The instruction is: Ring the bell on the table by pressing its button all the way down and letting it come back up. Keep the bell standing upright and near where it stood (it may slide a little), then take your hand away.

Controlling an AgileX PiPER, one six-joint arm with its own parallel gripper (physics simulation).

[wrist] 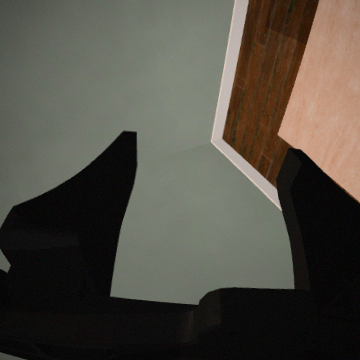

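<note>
My gripper (210,156) shows as two black fingers rising from the bottom of the wrist view, one at the left and one at the right. They stand wide apart, with no object between them. The pale pinkish wooden table top (330,75) shows in part at the upper right, partly behind the right finger. The bell and its button do not show in this view.
A grey-green wall (110,65) fills the left and middle of the view. A white baseboard (225,80) runs along it and turns at a corner. Dark brown wooden floor (265,75) lies between the baseboard and the table's edge.
</note>
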